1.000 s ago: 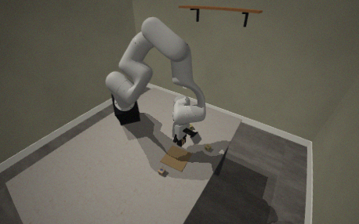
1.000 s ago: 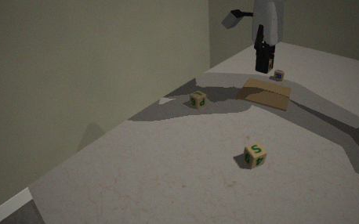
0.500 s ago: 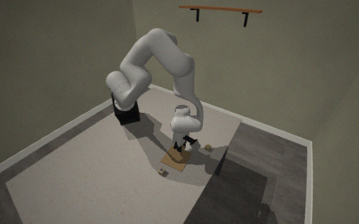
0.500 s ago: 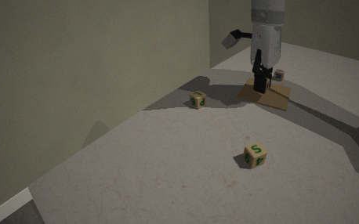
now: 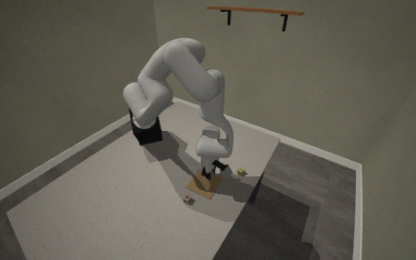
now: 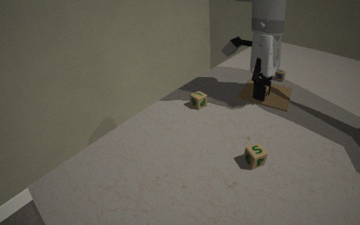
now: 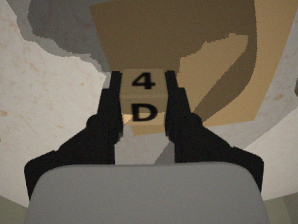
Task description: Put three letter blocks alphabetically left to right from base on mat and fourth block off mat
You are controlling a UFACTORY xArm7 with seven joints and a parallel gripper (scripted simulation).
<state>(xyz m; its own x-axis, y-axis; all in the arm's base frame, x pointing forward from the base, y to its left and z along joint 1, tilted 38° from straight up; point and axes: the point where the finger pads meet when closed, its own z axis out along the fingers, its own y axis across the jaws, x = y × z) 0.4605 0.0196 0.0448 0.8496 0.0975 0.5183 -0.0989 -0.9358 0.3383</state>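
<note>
My gripper is now 1 cm past the tan mat, 5 cm to the left of it and 3 cm above it. The rest, counted from my hand: wooden block 6 cm behind, 22 cm to the left, 2 cm below.
</note>
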